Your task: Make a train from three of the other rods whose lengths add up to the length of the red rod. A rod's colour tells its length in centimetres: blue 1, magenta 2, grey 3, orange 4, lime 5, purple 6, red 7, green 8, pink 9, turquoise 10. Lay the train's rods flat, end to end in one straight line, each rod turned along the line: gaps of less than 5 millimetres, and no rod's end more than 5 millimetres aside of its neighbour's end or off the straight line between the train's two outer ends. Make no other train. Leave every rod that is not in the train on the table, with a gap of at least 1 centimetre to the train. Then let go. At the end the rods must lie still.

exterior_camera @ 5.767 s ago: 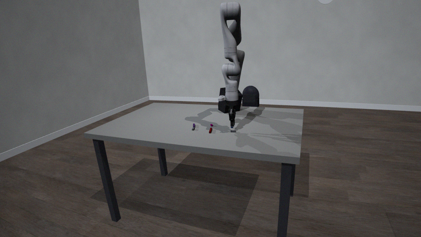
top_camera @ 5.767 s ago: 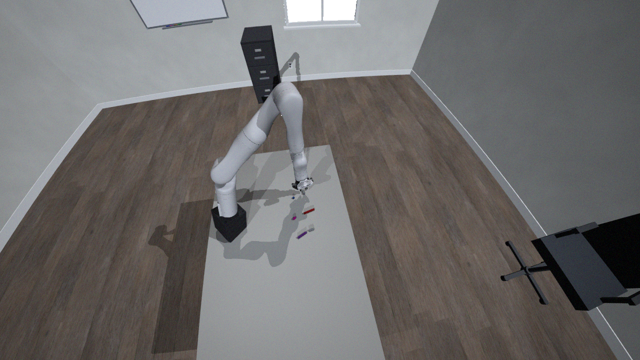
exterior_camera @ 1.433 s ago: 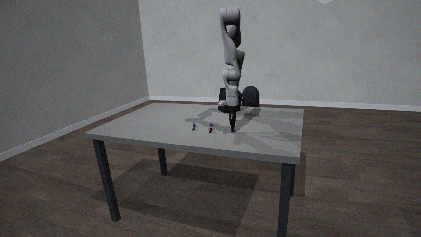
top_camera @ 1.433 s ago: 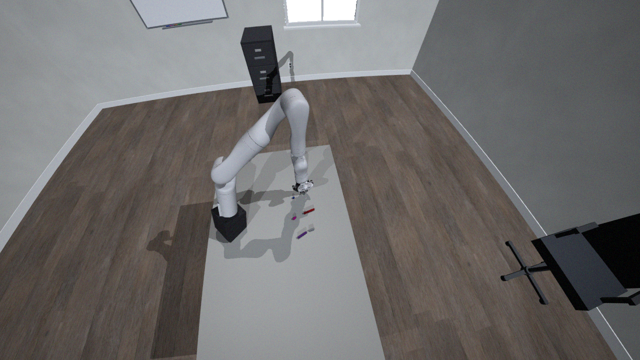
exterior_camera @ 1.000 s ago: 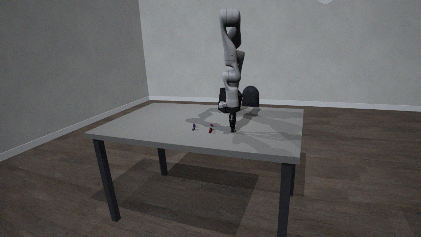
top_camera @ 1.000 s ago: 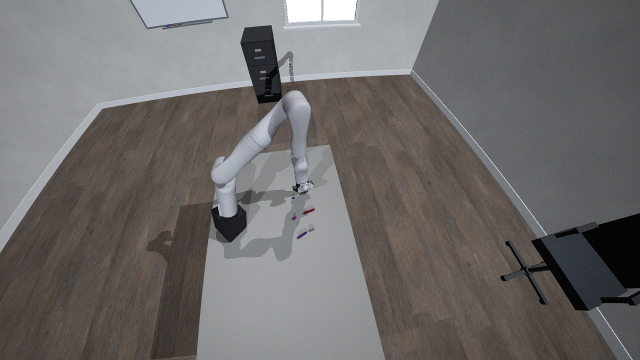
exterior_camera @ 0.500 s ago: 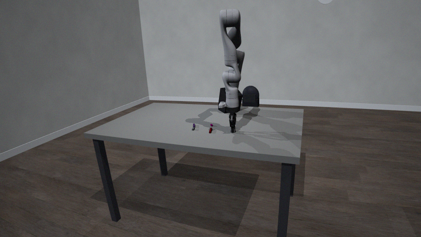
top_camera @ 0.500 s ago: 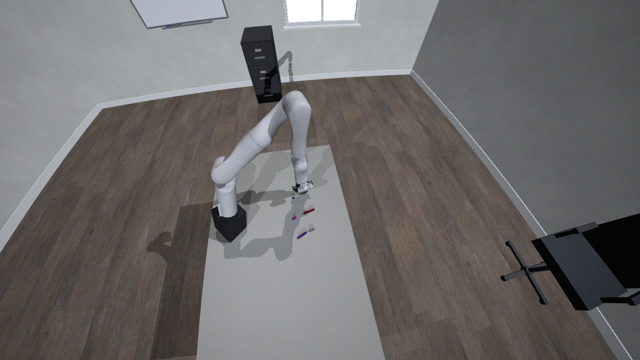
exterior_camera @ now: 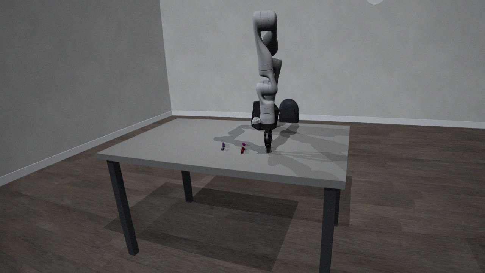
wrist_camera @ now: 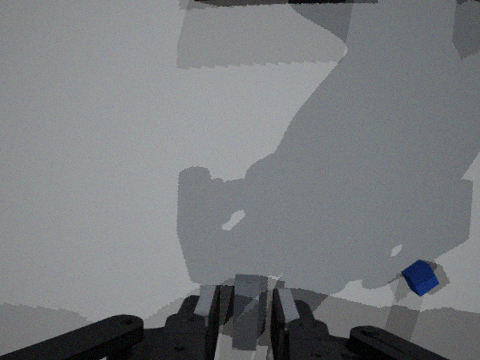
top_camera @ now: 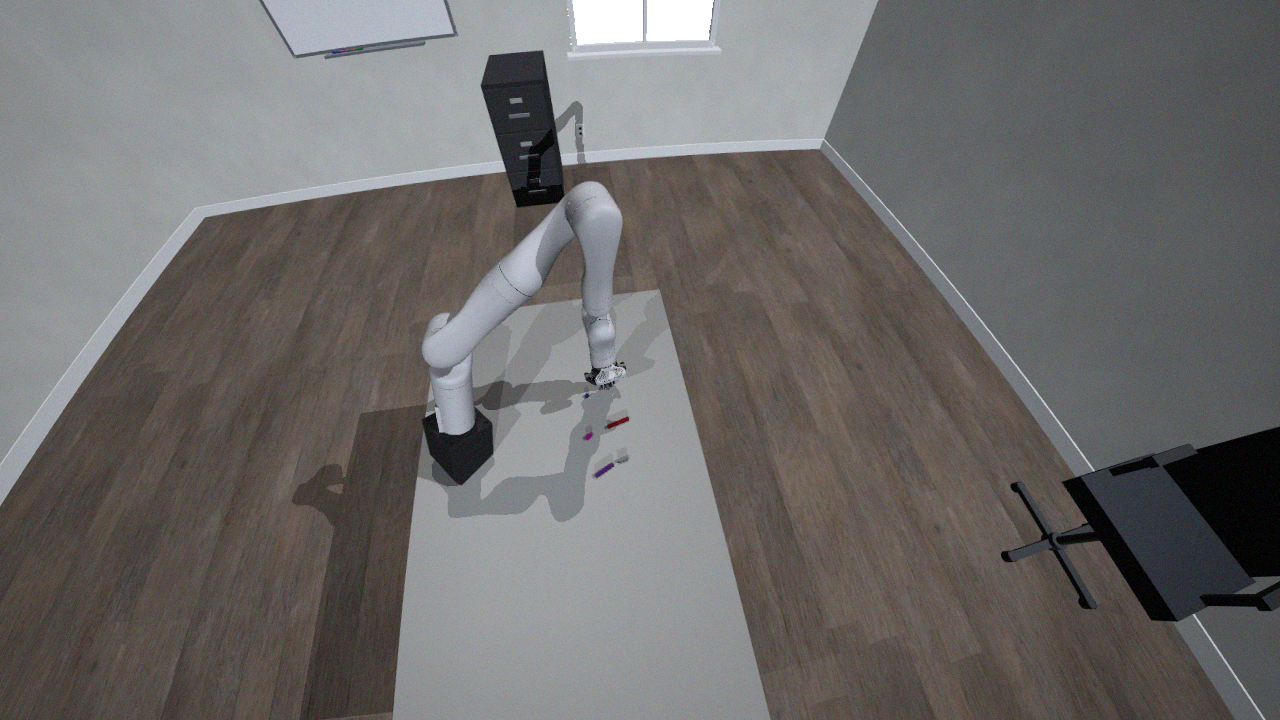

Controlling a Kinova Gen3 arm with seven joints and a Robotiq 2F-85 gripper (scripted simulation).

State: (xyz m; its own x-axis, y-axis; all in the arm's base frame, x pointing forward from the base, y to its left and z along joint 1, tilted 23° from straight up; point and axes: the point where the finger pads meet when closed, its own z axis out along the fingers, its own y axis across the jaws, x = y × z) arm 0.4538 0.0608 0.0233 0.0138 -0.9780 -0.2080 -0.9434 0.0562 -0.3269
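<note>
Right now the blue rod is 7 cm behind my hand, 2 cm to the right of it and 1 cm below it. The rest, counted from my hand: grey rod: 2 cm behind, 26 cm to the right, 1 cm below; red rod: 14 cm to the right, 1 cm below; magenta rod: 10 cm behind, 16 cm to the right, 1 cm below.
</note>
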